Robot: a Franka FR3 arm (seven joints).
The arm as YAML. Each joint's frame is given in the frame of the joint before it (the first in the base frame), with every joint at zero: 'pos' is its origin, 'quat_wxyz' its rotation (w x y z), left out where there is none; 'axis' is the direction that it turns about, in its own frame. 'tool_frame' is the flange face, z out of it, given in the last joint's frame.
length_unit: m
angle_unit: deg
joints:
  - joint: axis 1
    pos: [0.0, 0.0, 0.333]
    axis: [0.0, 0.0, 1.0]
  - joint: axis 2
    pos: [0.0, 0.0, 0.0]
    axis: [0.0, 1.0, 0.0]
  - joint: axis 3
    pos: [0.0, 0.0, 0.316]
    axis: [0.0, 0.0, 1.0]
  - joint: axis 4
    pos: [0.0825, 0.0, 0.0]
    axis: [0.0, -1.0, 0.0]
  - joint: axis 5
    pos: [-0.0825, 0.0, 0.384]
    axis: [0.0, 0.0, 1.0]
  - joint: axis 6
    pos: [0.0, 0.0, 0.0]
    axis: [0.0, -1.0, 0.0]
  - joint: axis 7
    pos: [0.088, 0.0, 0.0]
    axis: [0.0, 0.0, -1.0]
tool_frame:
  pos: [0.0, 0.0, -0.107]
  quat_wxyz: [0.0, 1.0, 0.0, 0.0]
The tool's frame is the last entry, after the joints.
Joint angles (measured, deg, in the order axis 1, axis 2, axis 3, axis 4, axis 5, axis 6, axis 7), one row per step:
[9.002, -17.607, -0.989, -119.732, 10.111, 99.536, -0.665]
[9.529, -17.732, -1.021, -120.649, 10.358, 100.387, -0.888]
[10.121, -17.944, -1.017, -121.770, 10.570, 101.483, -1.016]
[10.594, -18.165, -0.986, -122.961, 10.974, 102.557, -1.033]
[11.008, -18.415, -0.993, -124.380, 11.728, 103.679, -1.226]
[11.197, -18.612, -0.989, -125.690, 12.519, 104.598, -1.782]
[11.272, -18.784, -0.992, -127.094, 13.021, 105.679, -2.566]
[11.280, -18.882, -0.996, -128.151, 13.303, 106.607, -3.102]
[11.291, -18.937, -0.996, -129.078, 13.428, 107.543, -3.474]
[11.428, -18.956, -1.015, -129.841, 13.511, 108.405, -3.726]
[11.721, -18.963, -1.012, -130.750, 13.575, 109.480, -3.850]
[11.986, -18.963, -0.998, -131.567, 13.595, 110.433, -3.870]
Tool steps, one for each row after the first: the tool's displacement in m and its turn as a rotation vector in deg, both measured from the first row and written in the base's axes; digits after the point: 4 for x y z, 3 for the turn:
[-0.0013, 0.0039, -0.0053, 0.239, -0.050, 0.515]
[-0.0031, 0.0084, -0.0113, 0.434, -0.213, 0.994]
[-0.0052, 0.0124, -0.0178, 0.780, -0.246, 1.219]
[-0.0079, 0.0160, -0.0258, 1.447, -0.102, 1.402]
[-0.0103, 0.0179, -0.0336, 2.146, 0.120, 1.727]
[-0.0124, 0.0183, -0.0422, 2.577, 0.209, 2.184]
[-0.0138, 0.0181, -0.0488, 2.806, 0.188, 2.421]
[-0.0147, 0.0178, -0.0547, 2.884, 0.080, 2.551]
[-0.0154, 0.0183, -0.0596, 2.930, -0.061, 2.702]
[-0.0165, 0.0200, -0.0655, 2.929, -0.229, 2.864]
[-0.0176, 0.0216, -0.0709, 2.879, -0.350, 2.950]

